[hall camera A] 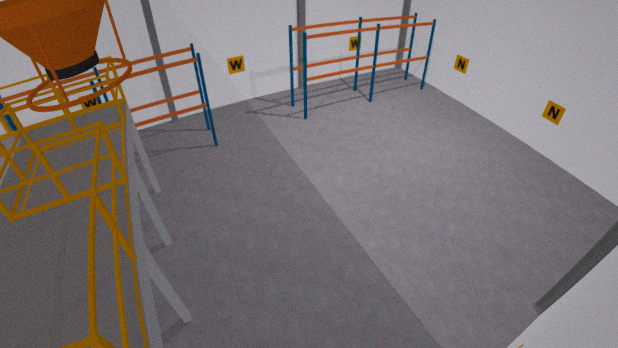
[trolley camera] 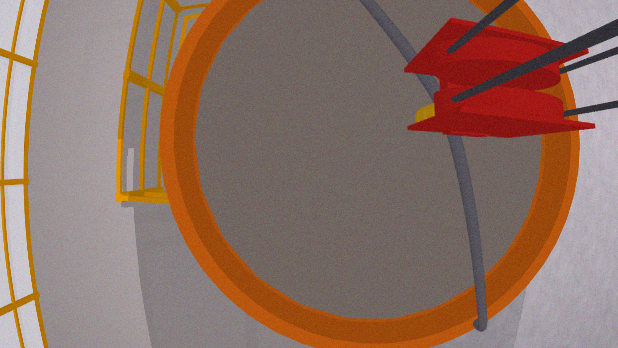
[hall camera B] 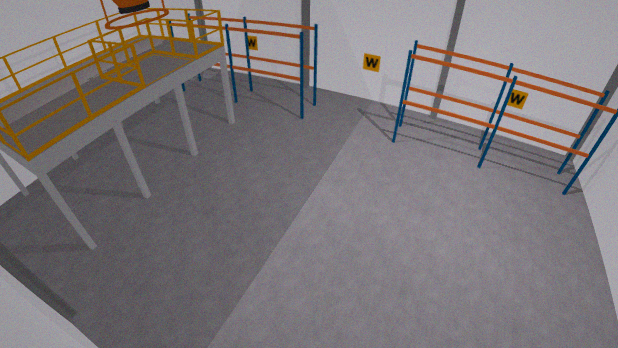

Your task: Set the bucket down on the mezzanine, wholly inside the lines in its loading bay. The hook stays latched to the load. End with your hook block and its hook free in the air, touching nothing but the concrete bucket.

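The orange concrete bucket (hall camera A: 62, 30) (hall camera B: 131, 4) (trolley camera: 184, 150) hangs upright, with its black outlet and round foot ring in the air above the railings of the mezzanine (hall camera A: 45, 280) (hall camera B: 165, 86) (trolley camera: 80, 150). Its top is cut off in both hall views. My red hook block (trolley camera: 500, 112) hangs on its ropes over the bucket's open top. A bit of yellow hook shows beside the grey bail (trolley camera: 467, 200). The hook is on the bail, though the latch itself is hidden. The loading bay's lines cannot be made out; the bucket covers much of the deck in the trolley view.
A yellow railed cage (hall camera A: 93, 192) (hall camera B: 140, 75) (trolley camera: 120, 170) stands on the deck, left of the bucket in the trolley view. Yellow railings (hall camera B: 82, 95) (trolley camera: 32, 120) edge the mezzanine. Blue and orange racks (hall camera A: 306, 75) (hall camera B: 302, 75) stand along the W wall.
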